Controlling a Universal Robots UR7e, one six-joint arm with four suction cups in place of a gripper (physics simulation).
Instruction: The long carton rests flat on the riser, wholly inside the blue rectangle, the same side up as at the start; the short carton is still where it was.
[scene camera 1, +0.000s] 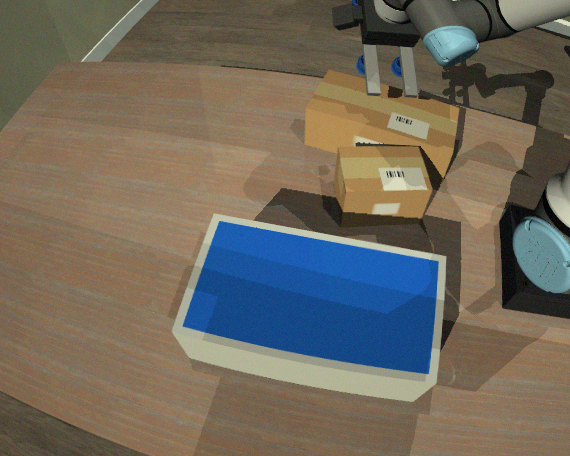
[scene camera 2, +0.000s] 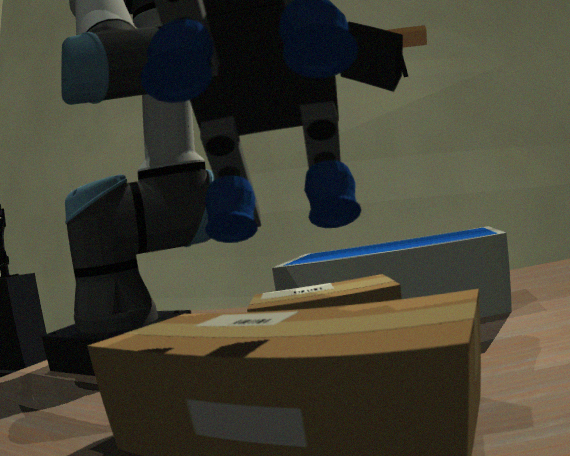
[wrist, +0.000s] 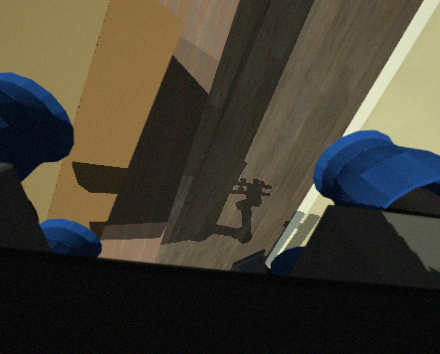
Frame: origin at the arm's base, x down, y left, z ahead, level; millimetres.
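Seen in the pictures: hand, its tool point: (scene camera 2: 267, 153) (wrist: 193, 210); arm's base, origin of its link: (scene camera 2: 116, 322).
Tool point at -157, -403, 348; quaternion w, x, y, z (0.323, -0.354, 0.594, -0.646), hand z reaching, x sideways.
Offsets run from my tool point to a thing's middle, as dx, dy, dz.
The long carton {+168, +86, -23} (scene camera 1: 325, 127) (scene camera 2: 350, 390) (wrist: 130, 75) lies on the table near its far edge in scene camera 1, tape and a barcode label on top. The short carton {+168, +256, -1} (scene camera 1: 360, 185) (scene camera 2: 360, 287) stands between it and the riser, close beside the long carton; whether they touch is unclear. The pale riser {+160, +512, +111} (scene camera 1: 300, 370) (scene camera 2: 450, 280) bears the blue rectangle {+100, +512, +111} (scene camera 1: 300, 300) (scene camera 2: 400, 246), with neither carton on it. My gripper (scene camera 1: 378, 66) (scene camera 2: 265, 125) (wrist: 190, 200) has blue cups, is open and holds nothing. It is tilted above the long carton, its cups apart from it.
The arm's black base (scene camera 1: 512, 280) (scene camera 2: 65, 345) stands on the table at the right in scene camera 1 and at the left in scene camera 2. A brown wall shelf (scene camera 2: 415, 36) shows partly behind the tool. The table edge (scene camera 1: 275, 71) runs close behind the long carton.
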